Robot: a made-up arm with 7 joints.
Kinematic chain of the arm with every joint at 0, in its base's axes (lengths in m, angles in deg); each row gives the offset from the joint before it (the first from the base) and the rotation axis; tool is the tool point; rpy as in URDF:
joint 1: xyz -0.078 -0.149 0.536 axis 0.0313 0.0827 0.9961
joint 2: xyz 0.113 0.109 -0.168 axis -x
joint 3: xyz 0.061 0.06 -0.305 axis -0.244 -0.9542 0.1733
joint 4: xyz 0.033 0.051 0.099 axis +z
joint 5: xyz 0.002 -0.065 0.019 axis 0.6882 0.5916 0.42
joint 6: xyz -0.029 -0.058 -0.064 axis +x
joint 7: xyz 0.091 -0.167 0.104 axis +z
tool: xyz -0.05 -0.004 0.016 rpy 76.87 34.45 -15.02
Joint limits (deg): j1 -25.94..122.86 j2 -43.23..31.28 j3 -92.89..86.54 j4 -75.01..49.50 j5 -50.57..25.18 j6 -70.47..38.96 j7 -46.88..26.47
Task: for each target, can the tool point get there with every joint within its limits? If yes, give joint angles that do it. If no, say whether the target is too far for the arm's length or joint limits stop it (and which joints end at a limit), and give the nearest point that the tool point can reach.
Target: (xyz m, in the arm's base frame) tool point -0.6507 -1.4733 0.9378
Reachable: no: too far | nearest point -0.4094 -0.5596 0.3219 | short by 1.128 m
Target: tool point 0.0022 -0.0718 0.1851
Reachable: yes | joints 67.22 -1.32 22.45 -12.92 1.86 13.64 -9.75
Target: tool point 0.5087 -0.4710 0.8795
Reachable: no: joint limits stop it (at a limit: joint 1, joint 2, joint 4, joint 6, joint 7) | nearest point 0.2483 -0.3408 0.4178 | short by 0.546 m
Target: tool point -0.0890 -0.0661 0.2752
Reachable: yes | joints 108.15 1.06 34.18 6.60 -28.77 16.16 -8.85
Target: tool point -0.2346 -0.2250 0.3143
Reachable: yes | joints 105.79 -17.33 69.60 8.74 9.75 -45.86 19.46
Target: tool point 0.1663 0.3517 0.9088
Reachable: no: joint limits stop it (at a limit: joint 2, joint 4, joint 5, joint 7) | nearest point 0.0684 0.1455 0.4717 | short by 0.493 m
